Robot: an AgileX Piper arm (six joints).
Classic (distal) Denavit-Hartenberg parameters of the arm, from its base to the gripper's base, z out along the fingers. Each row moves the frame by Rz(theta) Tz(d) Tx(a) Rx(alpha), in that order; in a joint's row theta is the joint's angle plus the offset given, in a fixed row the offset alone. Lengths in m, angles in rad.
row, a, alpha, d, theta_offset
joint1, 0, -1.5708, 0.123, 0
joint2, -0.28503, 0, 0, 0.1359
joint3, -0.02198, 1.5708, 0, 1.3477
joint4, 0, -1.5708, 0.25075, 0
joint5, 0, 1.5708, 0, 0
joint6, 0, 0, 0.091, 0
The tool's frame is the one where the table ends.
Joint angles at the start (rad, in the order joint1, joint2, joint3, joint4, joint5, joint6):
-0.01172, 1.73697, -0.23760, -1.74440, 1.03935, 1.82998
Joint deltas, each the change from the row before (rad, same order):
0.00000, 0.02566, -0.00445, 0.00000, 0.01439, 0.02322
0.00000, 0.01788, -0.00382, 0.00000, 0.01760, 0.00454
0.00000, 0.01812, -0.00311, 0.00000, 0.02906, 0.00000
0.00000, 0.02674, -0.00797, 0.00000, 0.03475, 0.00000
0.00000, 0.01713, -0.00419, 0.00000, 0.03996, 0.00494
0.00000, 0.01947, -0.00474, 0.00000, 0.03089, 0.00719
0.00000, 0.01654, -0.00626, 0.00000, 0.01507, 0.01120
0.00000, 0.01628, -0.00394, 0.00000, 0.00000, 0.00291
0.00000, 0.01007, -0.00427, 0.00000, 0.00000, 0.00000
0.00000, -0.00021, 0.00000, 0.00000, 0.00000, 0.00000
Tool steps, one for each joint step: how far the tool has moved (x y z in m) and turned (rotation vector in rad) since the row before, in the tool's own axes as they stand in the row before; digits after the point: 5 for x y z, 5 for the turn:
0.00033, 0.00213, 0.00206, 0.01313, 0.00721, 0.00513
-0.00015, 0.00088, 0.00143, 0.01645, 0.00221, -0.00756
-0.00022, -0.00007, 0.00137, 0.02734, -0.00088, -0.01308
-0.00110, 0.00081, 0.00204, 0.03251, -0.00116, -0.01662
-0.00091, -0.00098, 0.00118, 0.03762, -0.00583, -0.00672
-0.00066, 0.00024, 0.00128, 0.02868, -0.00310, -0.00628
-0.00088, 0.00131, 0.00112, 0.01374, -0.00061, 0.00171
0.00021, 0.00253, 0.00101, -0.00075, 0.00462, -0.00851
-0.00038, 0.00164, 0.00069, -0.00035, 0.00217, -0.00537
-0.00002, -0.00003, -0.00001, 0.00001, -0.00008, 0.00019

